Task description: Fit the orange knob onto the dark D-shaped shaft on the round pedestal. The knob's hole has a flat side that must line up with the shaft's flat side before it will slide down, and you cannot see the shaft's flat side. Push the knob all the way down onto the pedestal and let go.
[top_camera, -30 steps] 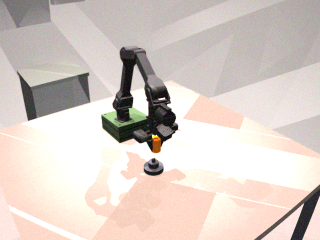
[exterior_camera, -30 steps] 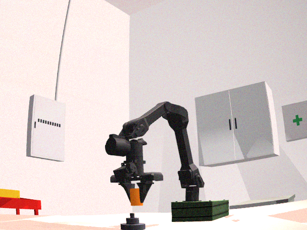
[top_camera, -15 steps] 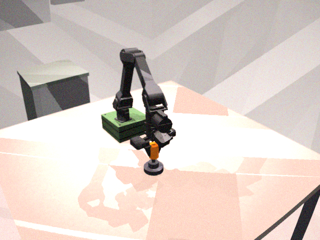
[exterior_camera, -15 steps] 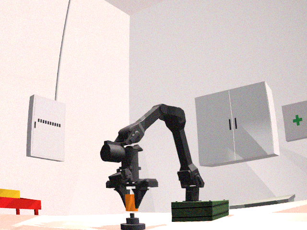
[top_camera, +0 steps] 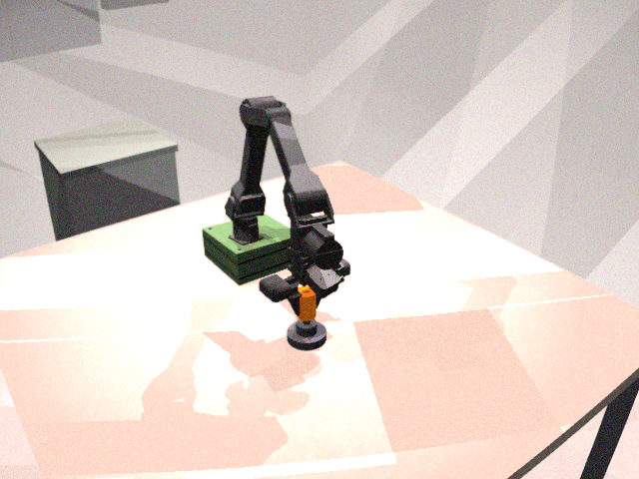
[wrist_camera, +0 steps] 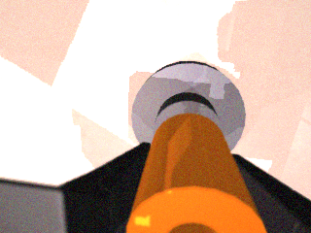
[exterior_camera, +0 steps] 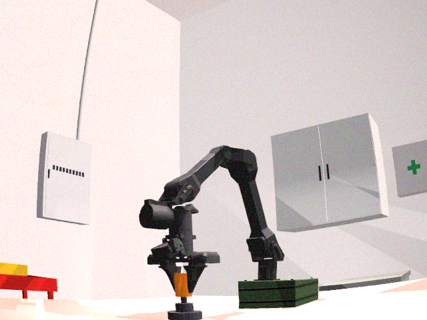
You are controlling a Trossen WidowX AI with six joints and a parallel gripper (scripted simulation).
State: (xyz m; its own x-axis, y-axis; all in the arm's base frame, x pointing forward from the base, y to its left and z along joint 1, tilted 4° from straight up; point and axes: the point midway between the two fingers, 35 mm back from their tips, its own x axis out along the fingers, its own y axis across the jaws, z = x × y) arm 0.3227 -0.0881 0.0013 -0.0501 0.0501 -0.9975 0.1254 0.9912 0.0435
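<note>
Now: gripper tip 20 mm below the orange knob. Round my gripper tip: pedestal: 40 mm below.
</note>
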